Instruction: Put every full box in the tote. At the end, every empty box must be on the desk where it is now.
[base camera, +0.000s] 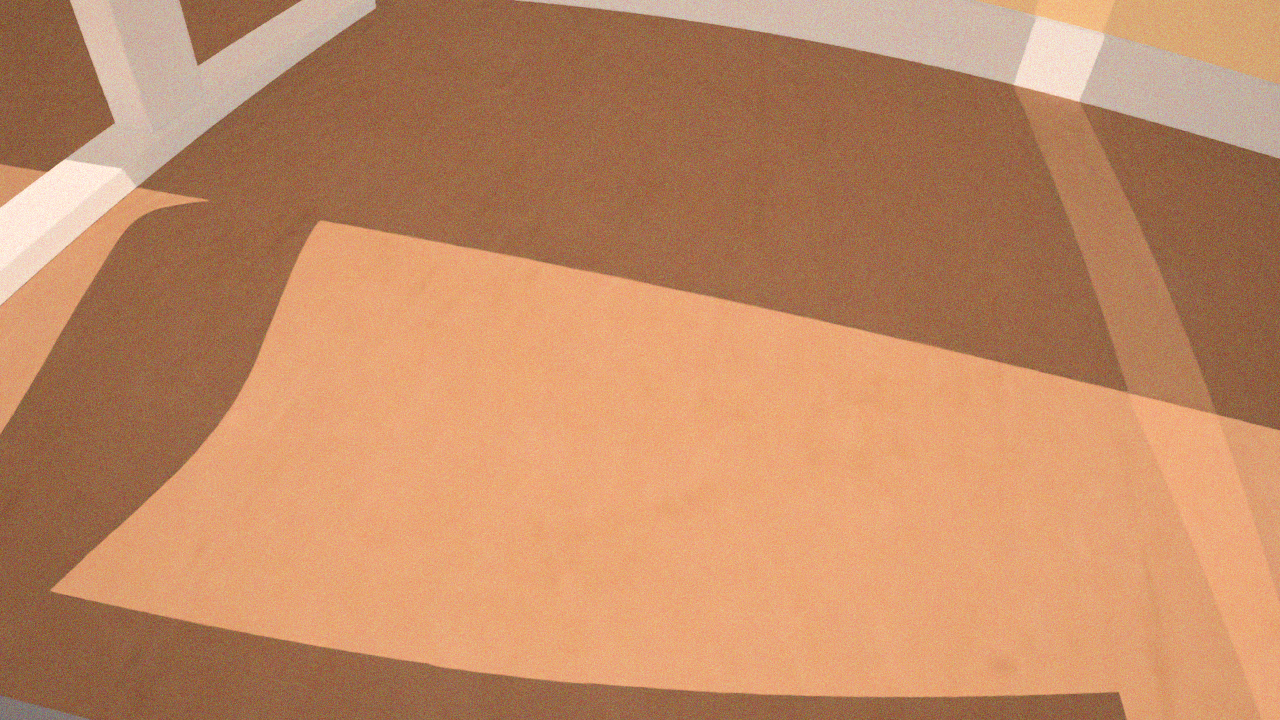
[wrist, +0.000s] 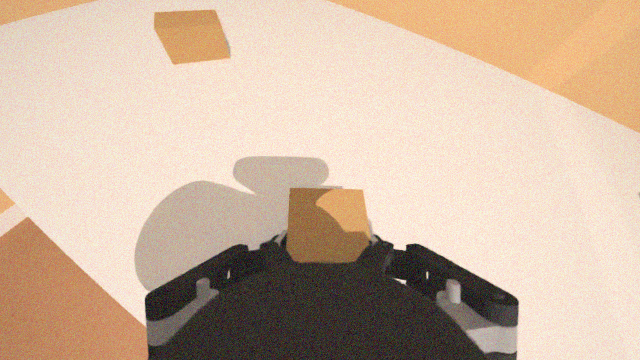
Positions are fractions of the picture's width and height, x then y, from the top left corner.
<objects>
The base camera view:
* white desk: 0.13, 0.14
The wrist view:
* gripper: 0.51, 0.67
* white desk: 0.22, 0.47
</objects>
